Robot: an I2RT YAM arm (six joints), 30 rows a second.
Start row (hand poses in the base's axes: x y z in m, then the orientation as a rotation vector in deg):
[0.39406 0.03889 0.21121 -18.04 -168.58 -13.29]
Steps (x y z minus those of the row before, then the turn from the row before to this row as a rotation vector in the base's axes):
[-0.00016 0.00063 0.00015 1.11 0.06 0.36]
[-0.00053 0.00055 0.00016 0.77 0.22 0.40]
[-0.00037 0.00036 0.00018 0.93 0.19 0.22]
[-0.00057 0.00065 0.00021 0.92 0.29 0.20]
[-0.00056 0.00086 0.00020 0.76 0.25 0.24]
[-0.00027 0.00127 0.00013 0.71 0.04 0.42]
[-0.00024 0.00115 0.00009 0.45 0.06 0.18]
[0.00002 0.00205 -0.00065 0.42 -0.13 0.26]
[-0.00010 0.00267 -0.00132 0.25 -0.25 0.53]
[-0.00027 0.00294 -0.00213 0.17 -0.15 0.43]
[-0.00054 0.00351 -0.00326 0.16 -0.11 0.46]
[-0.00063 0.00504 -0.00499 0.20 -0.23 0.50]
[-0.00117 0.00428 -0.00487 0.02 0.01 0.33]
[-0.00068 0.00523 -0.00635 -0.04 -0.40 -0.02]
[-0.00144 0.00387 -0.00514 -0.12 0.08 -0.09]
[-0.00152 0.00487 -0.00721 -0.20 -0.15 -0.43]
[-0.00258 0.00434 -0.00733 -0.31 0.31 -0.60]
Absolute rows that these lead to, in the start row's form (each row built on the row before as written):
[0.39390 0.03952 0.21136 -17.36 -168.31 -14.85]
[0.39337 0.04007 0.21152 -16.67 -167.95 -15.87]
[0.39300 0.04043 0.21170 -16.22 -167.57 -17.15]
[0.39243 0.04108 0.21191 -15.81 -167.08 -18.39]
[0.39187 0.04194 0.21211 -15.36 -166.66 -19.39]
[0.39160 0.04321 0.21224 -14.64 -166.46 -20.34]
[0.39136 0.04436 0.21233 -14.31 -166.29 -20.95]
[0.39138 0.04641 0.21168 -13.85 -166.31 -21.54]
[0.39128 0.04908 0.21036 -13.01 -166.50 -21.87]
[0.39101 0.05202 0.20823 -12.34 -166.60 -22.08]
[0.39047 0.05553 0.20497 -11.63 -166.66 -22.26]
[0.38984 0.06057 0.19998 -10.84 -166.83 -22.52]
[0.38867 0.06485 0.19511 -10.36 -166.81 -22.49]
[0.38799 0.07008 0.18876 -10.34 -167.21 -22.52]
[0.38655 0.07395 0.18362 -10.50 -167.16 -22.34]
[0.38503 0.07882 0.17641 -11.14 -167.36 -22.15]
[0.38245 0.08316 0.16908 -12.11 -167.14 -21.73]

